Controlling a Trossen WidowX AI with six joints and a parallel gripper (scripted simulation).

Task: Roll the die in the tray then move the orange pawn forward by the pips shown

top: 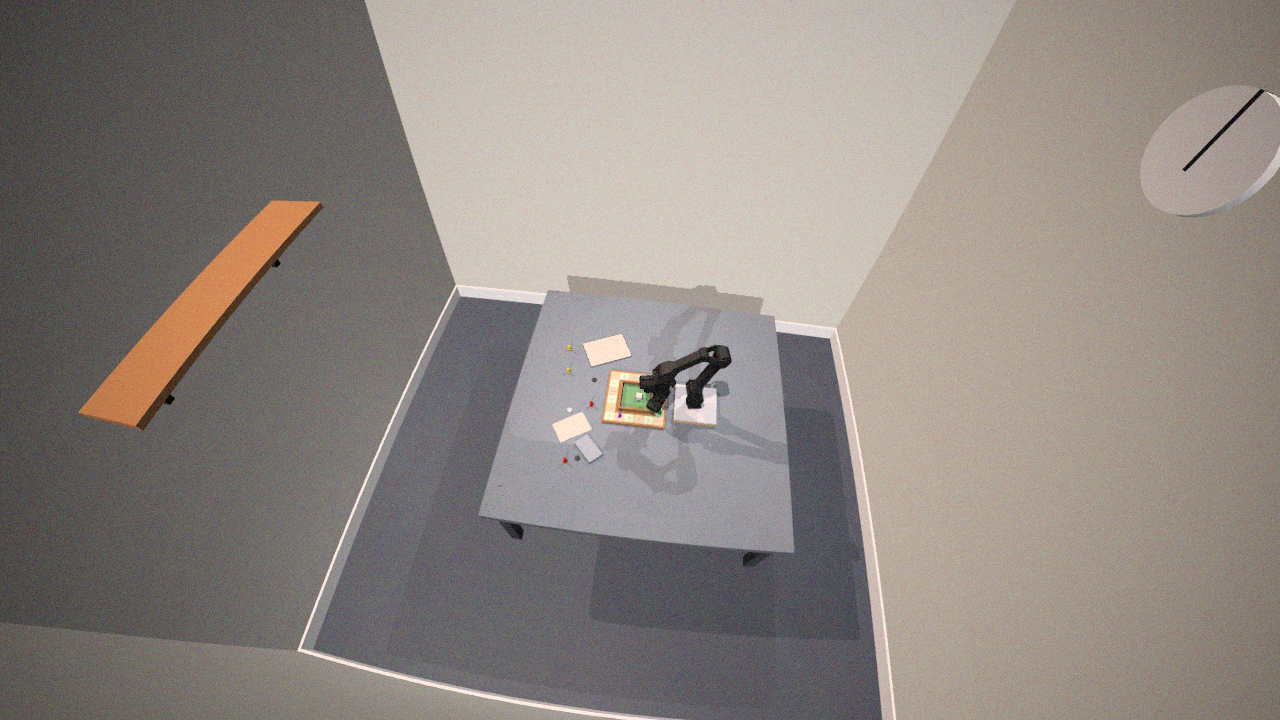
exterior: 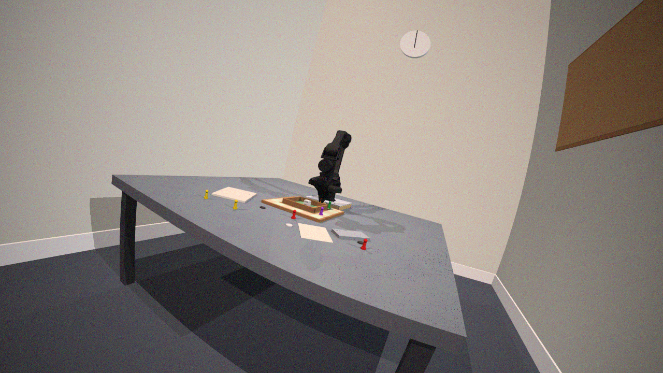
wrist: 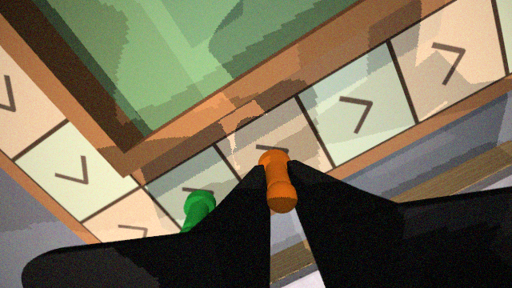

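Now: the green pawn 10 mm ahead of my gripper tip and 50 mm to the left of it. From my gripper tip the other things lie so: green tray (110 mm ahead, 40 mm to the right, 20 mm below); white die (90 mm ahead, 40 mm to the right); orange pawn (10 mm above).
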